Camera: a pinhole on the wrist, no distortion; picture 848 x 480 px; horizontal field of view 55.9 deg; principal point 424.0 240.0 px. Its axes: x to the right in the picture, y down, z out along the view. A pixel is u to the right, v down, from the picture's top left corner.
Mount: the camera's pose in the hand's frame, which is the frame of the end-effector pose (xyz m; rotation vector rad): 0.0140 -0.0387 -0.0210 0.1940 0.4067 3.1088
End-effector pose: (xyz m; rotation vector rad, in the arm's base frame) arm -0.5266 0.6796 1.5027 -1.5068 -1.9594 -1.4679
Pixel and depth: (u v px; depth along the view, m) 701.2 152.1 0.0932
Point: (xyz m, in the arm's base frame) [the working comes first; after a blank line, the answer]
In the camera's frame: 0.0323 -0.0103 0.0932

-0.5032 0.7332 1.4640
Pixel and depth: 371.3 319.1 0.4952
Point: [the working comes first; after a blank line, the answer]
In the camera's frame: -0.0327 0.0490 0.4952

-0.3786 1.1187 1.3915
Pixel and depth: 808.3 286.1 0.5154
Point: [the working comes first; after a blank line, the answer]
In the camera's frame: 0.2479 0.0297 0.5154

-0.2207 1.0005 1.1901
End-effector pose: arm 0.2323 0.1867 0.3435 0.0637 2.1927 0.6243
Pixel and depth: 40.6 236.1 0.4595
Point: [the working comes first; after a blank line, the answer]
In the camera's frame: -0.2205 -0.0022 0.4595

0.3225 0.4895 -0.0352
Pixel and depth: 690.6 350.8 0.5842
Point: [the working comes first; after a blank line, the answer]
In the camera's frame: 0.1949 0.0810 0.5842

0.7288 0.4326 0.1281
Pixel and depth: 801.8 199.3 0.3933
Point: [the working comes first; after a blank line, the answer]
In the camera's frame: 0.1859 -0.0200 0.3933

0.5756 0.3842 0.2726
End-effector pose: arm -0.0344 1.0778 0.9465 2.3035 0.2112 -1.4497
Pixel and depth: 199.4 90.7 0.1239
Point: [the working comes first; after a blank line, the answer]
In the camera's frame: -0.0348 -0.0231 0.1239

-0.0735 1.0223 0.8610
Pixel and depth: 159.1 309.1 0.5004
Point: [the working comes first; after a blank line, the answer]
In the camera's frame: -0.1659 0.0433 0.5004

-0.2837 0.8288 0.5751
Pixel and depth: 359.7 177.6 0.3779
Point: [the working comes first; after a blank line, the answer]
In the camera's frame: -0.0304 -0.0295 0.3779

-0.2383 0.8545 0.7647
